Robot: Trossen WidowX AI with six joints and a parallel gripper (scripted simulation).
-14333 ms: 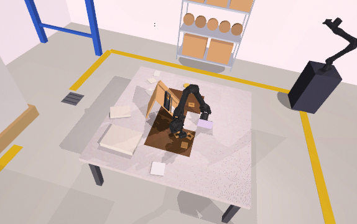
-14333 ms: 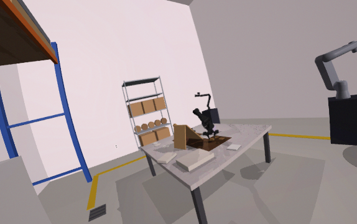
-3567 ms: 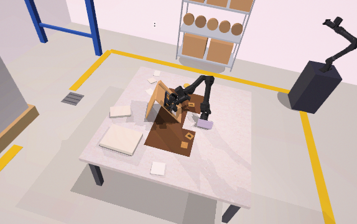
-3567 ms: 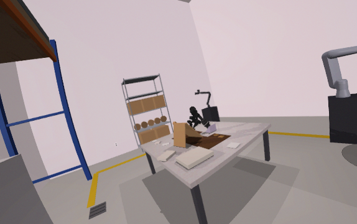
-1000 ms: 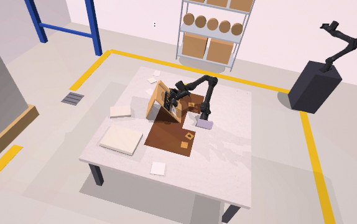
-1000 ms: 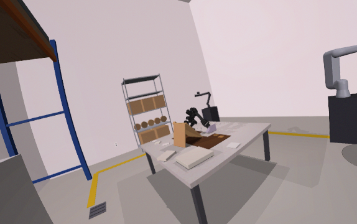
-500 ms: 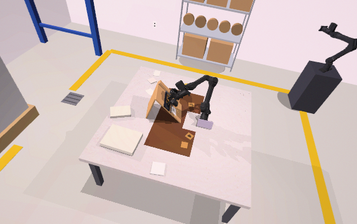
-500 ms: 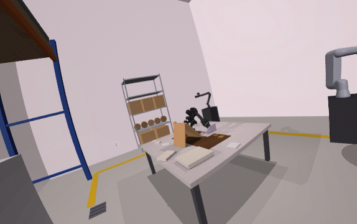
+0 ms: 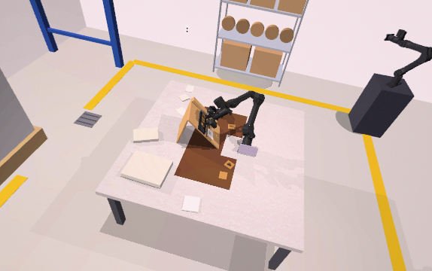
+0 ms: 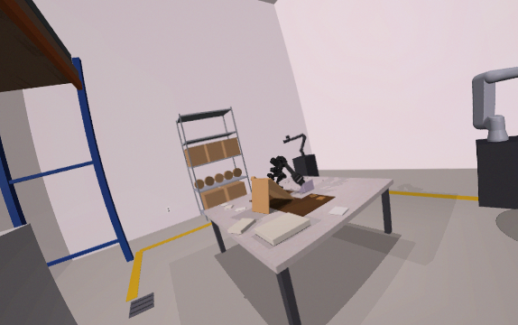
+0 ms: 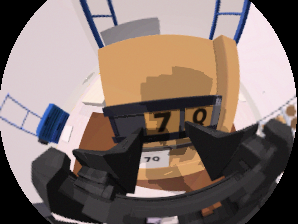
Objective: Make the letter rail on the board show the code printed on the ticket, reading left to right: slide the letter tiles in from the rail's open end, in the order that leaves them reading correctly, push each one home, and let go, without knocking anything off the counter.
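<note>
My gripper tip is 1 cm short of the tan letter tile and 1 cm above it. The rest, counted from my gripper tip: ticket (5 cm behind, 2 cm to the left, 9 cm below); then cream box (29 cm ahead, 39 cm to the left, 16 cm below); then brown mat (14 cm behind, 1 cm to the left, 18 cm below).
</note>
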